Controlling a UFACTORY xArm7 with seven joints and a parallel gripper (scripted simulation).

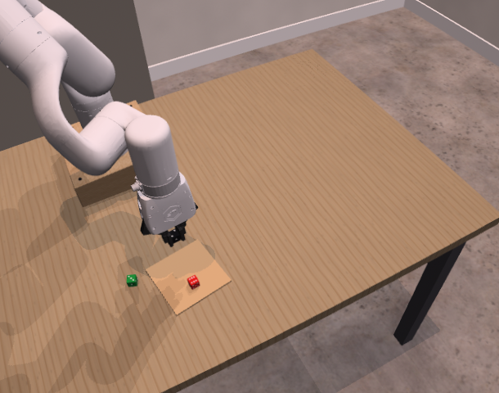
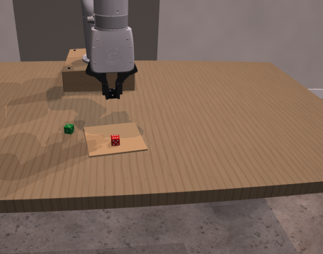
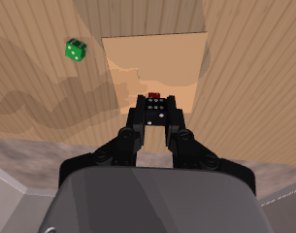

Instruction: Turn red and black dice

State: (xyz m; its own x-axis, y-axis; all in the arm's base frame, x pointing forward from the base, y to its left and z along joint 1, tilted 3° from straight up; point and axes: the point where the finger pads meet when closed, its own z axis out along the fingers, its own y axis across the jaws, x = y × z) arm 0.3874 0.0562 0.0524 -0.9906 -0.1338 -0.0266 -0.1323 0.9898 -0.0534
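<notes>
Right now my hand is 12 cm above the tan mat and 3 cm short of it. Round my hand: red die: 11 cm below, 6 cm ahead, 1 cm to the left; green die: 12 cm to the right, 11 cm below, 1 cm behind; black die: 1 cm below.
</notes>
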